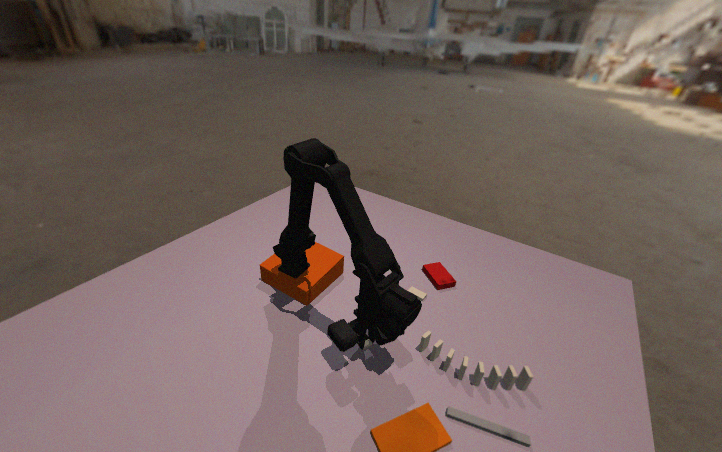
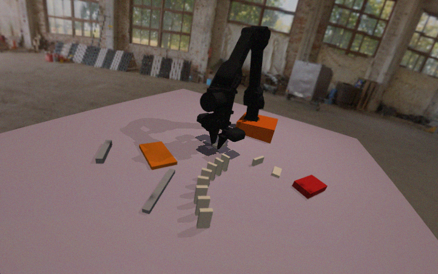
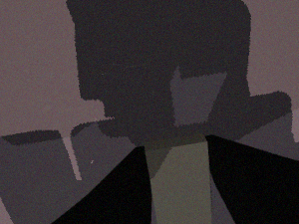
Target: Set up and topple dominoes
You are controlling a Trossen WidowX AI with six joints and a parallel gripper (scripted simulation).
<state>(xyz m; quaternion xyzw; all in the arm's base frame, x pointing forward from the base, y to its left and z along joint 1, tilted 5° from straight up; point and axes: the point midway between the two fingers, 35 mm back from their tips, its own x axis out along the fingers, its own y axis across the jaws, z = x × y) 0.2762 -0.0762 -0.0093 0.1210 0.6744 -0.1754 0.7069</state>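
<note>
Now: gripper tip 17 cm short of the orange flat plate and 13 cm to the left of it. From my gripper tip the other things lie so: short grey bar: 27 cm to the right, 25 cm ahead, 1 cm above; red block: 33 cm to the left, 7 cm ahead, 1 cm above.
</note>
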